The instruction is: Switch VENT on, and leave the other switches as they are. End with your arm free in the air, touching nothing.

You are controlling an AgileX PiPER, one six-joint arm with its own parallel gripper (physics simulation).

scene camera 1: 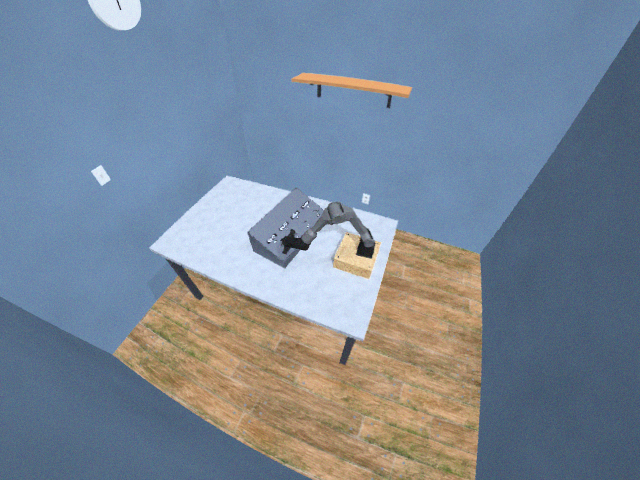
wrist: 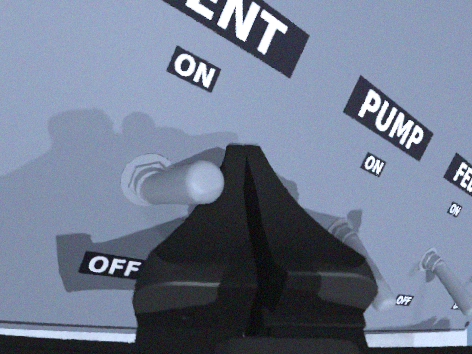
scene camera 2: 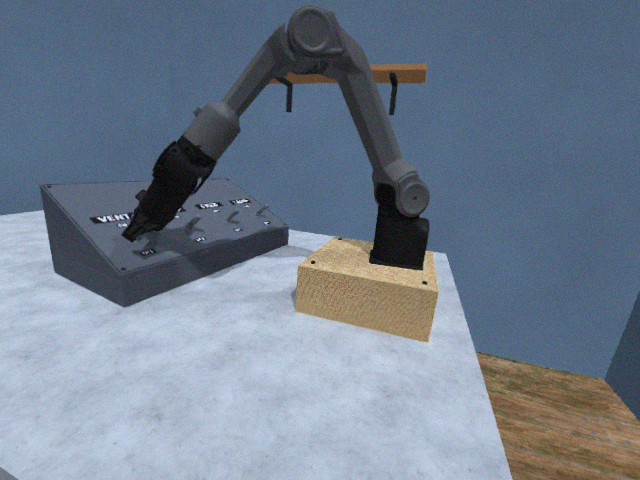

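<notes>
The dark sloped switch panel carries a row of toggle levers. In the wrist view the VENT lever stands out with its tip to the right of its base, between the ON label above and the OFF label below; which way it is set I cannot tell for sure. My gripper is shut and empty, its fingertips just right of the VENT lever's tip. They overlap or touch in the picture; contact is unclear. The PUMP lever leans toward its OFF label.
Another lever stands right of PUMP, and the levers continue along the panel. The arm stands on a wooden block on the pale table. An orange shelf hangs on the wall.
</notes>
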